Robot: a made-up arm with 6 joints.
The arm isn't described. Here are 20 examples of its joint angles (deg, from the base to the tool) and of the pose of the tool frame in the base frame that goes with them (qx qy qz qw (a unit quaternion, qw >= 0); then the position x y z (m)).
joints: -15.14 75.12 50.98 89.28 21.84 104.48
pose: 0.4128 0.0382 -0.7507 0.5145 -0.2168 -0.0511 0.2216
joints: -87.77 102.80 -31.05 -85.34 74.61 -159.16
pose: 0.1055 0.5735 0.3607 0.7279 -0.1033 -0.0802 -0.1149
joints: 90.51 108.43 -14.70 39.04 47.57 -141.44
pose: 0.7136 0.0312 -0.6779 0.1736 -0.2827 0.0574 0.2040
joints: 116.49 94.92 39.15 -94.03 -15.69 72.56
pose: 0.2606 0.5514 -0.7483 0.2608 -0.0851 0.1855 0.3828
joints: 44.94 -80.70 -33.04 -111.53 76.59 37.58
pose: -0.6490 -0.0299 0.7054 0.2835 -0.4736 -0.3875 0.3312
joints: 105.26 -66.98 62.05 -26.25 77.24 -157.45
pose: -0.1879 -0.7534 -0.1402 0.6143 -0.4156 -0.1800 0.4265
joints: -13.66 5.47 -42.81 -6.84 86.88 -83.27
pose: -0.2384 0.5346 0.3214 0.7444 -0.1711 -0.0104 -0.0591
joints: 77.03 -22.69 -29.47 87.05 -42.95 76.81
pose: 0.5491 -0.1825 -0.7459 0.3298 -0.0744 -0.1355 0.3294
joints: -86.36 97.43 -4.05 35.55 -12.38 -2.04
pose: 0.5851 -0.5594 -0.5176 0.2772 -0.2476 -0.0832 0.1473
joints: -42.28 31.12 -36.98 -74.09 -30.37 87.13
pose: 0.2438 -0.0301 -0.7193 0.6499 -0.2068 0.0118 -0.1001
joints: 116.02 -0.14 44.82 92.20 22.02 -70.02
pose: -0.5798 0.3799 0.2972 0.6566 -0.1731 -0.0325 0.1839
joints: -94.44 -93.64 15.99 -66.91 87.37 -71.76
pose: -0.1434 -0.4988 0.7646 0.3822 -0.6151 0.0274 0.0224
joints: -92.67 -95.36 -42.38 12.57 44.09 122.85
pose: -0.5586 0.4919 -0.2787 0.6069 -0.3988 0.1869 0.1840
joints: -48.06 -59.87 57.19 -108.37 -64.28 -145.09
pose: -0.0542 0.3541 -0.5364 0.7641 -0.3733 -0.0106 -0.1677
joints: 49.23 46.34 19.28 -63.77 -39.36 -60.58
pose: -0.5857 0.1399 0.7800 0.1701 -0.0811 -0.3108 0.2317
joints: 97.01 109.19 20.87 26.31 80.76 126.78
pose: 0.5595 -0.7864 0.0349 0.2596 -0.1495 0.0489 0.1447
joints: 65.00 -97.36 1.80 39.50 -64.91 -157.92
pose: 0.0452 0.0201 0.5378 0.8416 -0.3392 -0.1967 0.1919
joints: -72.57 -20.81 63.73 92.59 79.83 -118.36
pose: 0.4537 -0.0526 0.8814 0.1206 -0.2399 0.0421 0.1355
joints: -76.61 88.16 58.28 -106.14 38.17 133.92
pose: -0.0594 -0.9664 -0.2482 0.0317 -0.1489 -0.2480 -0.1274
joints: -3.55 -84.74 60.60 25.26 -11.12 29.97
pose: 0.1311 0.7825 0.0362 0.6077 -0.3738 -0.1271 0.1914
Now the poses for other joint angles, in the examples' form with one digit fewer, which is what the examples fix.
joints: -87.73 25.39 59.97 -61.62 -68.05 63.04
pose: 0.536 -0.058 0.045 0.841 -0.260 0.103 -0.116
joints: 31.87 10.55 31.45 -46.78 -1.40 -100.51
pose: 0.424 -0.336 -0.841 0.027 -0.208 -0.352 0.071
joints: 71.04 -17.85 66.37 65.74 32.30 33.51
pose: -0.695 0.133 -0.118 0.697 -0.305 -0.136 0.127
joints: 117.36 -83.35 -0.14 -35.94 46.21 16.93
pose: -0.932 0.358 0.015 0.044 -0.497 -0.136 0.334
